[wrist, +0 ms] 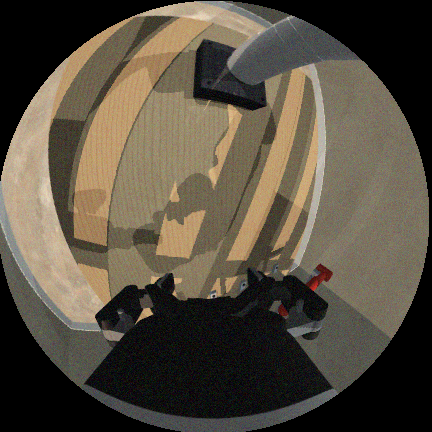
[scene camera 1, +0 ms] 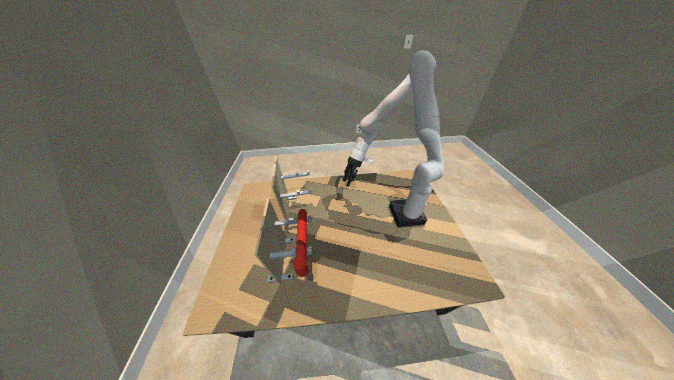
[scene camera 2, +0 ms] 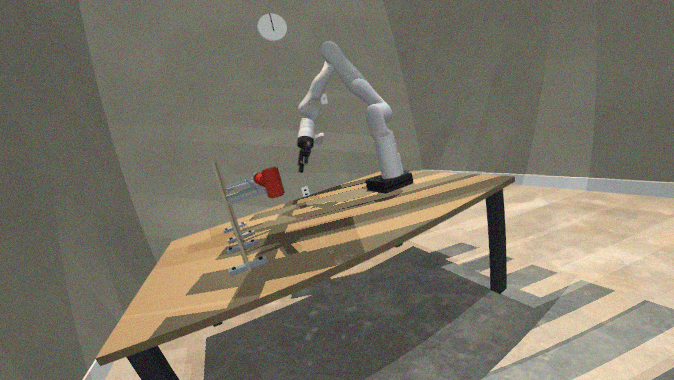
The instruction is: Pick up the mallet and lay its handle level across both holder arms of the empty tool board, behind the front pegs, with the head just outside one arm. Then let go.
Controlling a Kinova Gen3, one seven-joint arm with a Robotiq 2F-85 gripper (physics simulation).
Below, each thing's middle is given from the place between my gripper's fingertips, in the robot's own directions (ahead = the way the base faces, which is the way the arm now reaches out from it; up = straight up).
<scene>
I see my gripper 320 mm to the right of the red mallet [scene camera 1: 300,263], 230 mm short of it and 30 mm below it.
</scene>
